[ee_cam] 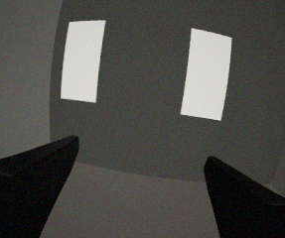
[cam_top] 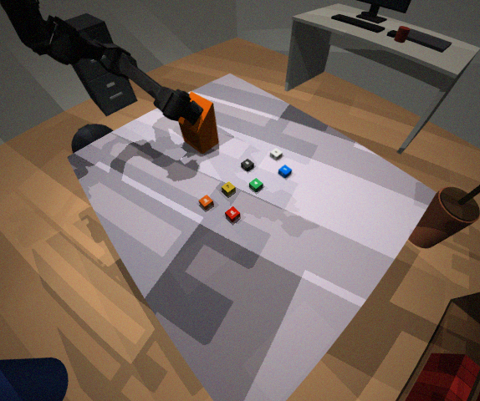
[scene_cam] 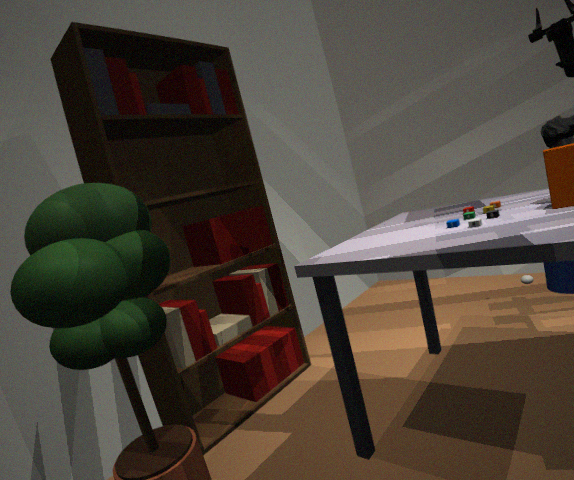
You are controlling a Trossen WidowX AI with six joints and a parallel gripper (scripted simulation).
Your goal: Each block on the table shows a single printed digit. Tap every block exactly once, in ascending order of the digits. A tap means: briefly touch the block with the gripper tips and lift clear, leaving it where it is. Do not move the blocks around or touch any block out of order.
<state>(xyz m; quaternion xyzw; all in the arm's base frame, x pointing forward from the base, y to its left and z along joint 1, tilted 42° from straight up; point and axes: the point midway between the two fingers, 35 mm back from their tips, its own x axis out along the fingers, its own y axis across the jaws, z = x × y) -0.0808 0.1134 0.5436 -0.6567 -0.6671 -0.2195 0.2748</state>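
Now: gripper tip 650 mm above the black block, 330 mm to the right of it and 250 mm short of it. From my gripper tip the other things lie so: yellow block: 650 mm below, 290 mm ahead, 210 mm to the left; red block: 650 mm below, 370 mm ahead, 160 mm to the left; orange block: 650 mm below, 280 mm ahead, 130 mm to the left.
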